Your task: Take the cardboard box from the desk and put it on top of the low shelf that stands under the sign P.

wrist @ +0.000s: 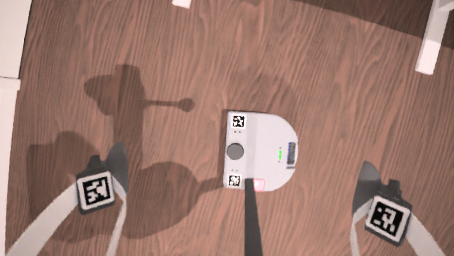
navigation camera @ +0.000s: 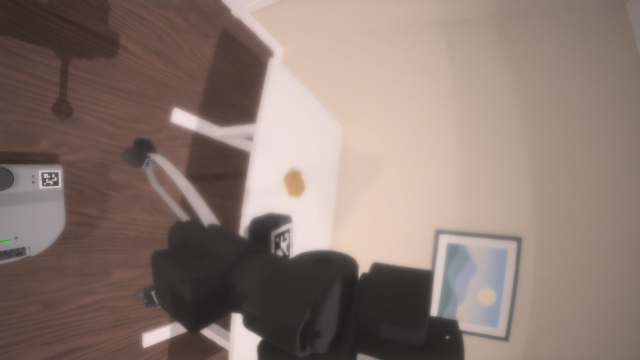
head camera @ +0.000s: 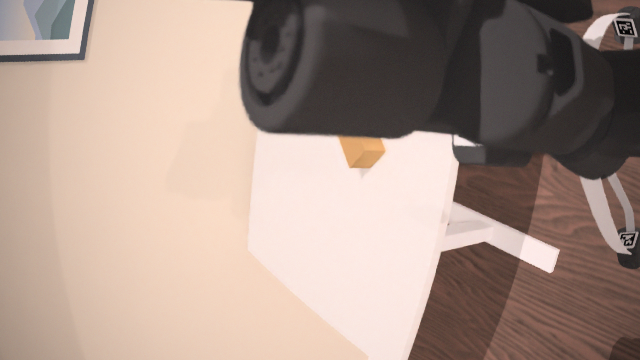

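The cardboard box, a small orange-brown block, stands on the white desk. In the head view the dark wrist hides part of it. My gripper is open, its two fingers wide apart with nothing between them. The fingers are out past the desk's long edge, over the wooden floor, apart from the box. The box does not show in the wrist view. The low shelf and the sign P do not show in these views.
My base stands on the wooden floor. A white desk leg sticks out on the floor side. A framed picture hangs on the beige wall behind the desk.
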